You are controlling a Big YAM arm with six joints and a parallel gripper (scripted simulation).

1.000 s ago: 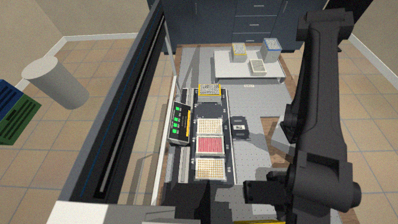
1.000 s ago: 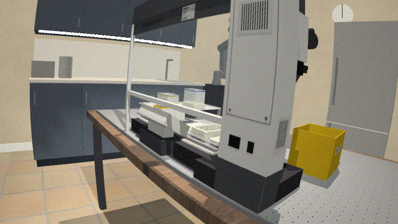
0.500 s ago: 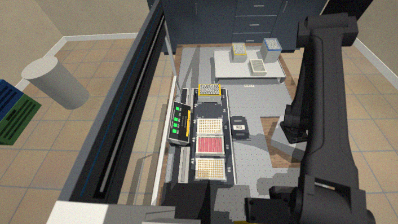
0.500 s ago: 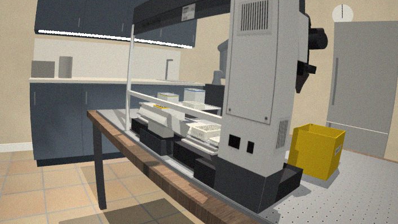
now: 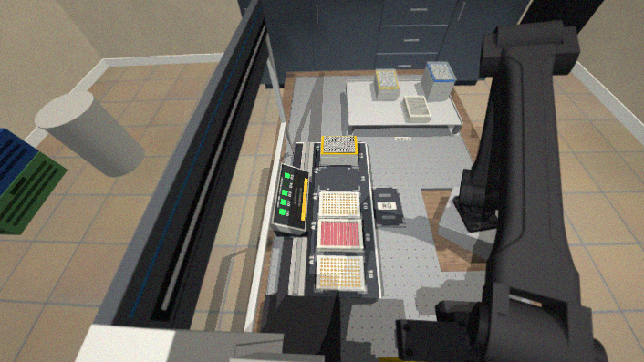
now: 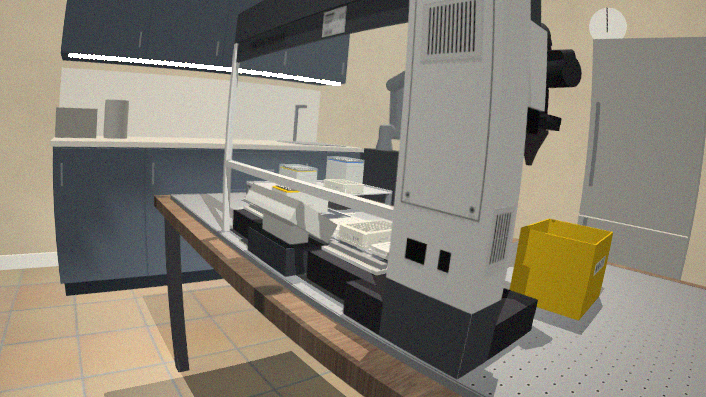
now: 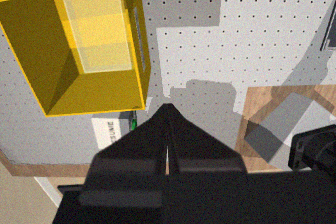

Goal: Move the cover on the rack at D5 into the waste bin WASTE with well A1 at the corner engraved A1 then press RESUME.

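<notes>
The green resume key is 17 cm below my hand, 14 cm behind it and 8 cm to the left of it. The rest, counted from my hand: yellow waste bin 21 cm below, 11 cm to the left, 1 cm ahead; then clear cover 23 cm below, 11 cm to the left, 1 cm ahead; then liquid handler tower 34 cm ahead, 3 cm to the left, 3 cm above.
</notes>
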